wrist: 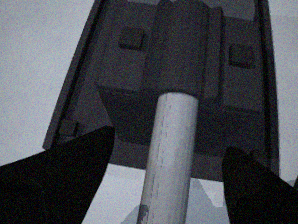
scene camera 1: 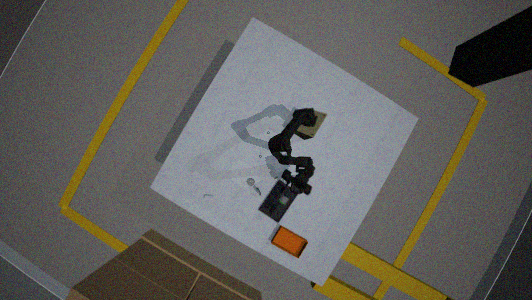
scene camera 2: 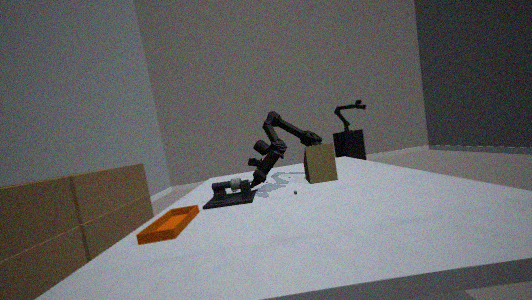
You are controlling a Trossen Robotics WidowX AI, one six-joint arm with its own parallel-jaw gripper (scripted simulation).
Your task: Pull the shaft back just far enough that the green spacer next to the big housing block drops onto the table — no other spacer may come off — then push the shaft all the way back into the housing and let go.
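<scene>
Here I see a dark housing fixture and an orange tray, and my gripper is visible to me as well.
</scene>
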